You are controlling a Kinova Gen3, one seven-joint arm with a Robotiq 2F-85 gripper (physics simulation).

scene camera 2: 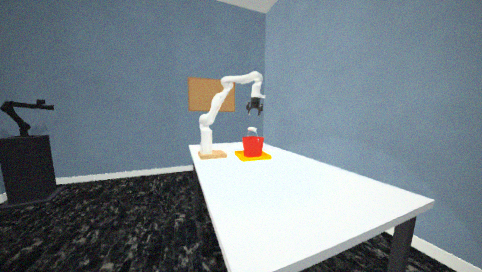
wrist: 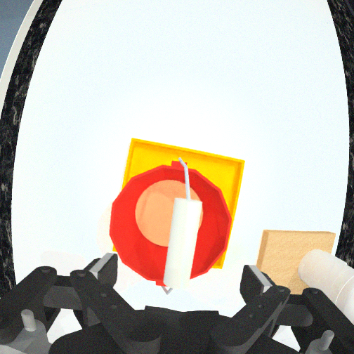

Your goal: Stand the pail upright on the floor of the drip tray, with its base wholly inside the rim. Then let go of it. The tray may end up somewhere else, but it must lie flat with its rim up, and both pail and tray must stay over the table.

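Frame: origin at the arm's base, x left, y back, z up, level; millimetres.
Seen in the pictures: gripper, between the fingertips: (scene camera 2: 254, 115); arm's base, origin of its link: (scene camera 2: 206, 153).
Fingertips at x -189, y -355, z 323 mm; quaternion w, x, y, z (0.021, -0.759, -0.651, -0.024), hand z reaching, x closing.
Note:
Offsets run from my fingertips to a thing's middle. "spot": to the spot under its first point. Level surfaces: height alone.
The red pail {spot: dx -57, dy +44, dz -261 mm} (scene camera 2: 253, 147) (wrist: 122, 220) stands upright on the yellow drip tray {spot: dx -136, dy -30, dz -329 mm} (scene camera 2: 266, 156) (wrist: 233, 182), which lies flat on the table with its rim up. In the wrist view the pail's wide mouth covers much of the tray and hides where its base meets the tray floor. The pail's handle, with a white grip {dx +15, dy +9, dz -117 mm} (scene camera 2: 252, 129) (wrist: 182, 242), stands up above the mouth. My gripper (scene camera 2: 254, 114) (wrist: 179, 273) is open and empty, and hangs above the handle, apart from it.
The white table {dz -354 mm} (scene camera 2: 300, 200) (wrist: 175, 75) carries the arm's wooden base board (scene camera 2: 219, 155) (wrist: 282, 250), beside the tray. A blue wall (scene camera 2: 360, 100) runs along the table's right side. A dark stand (scene camera 2: 27, 170) with another arm is at the far left.

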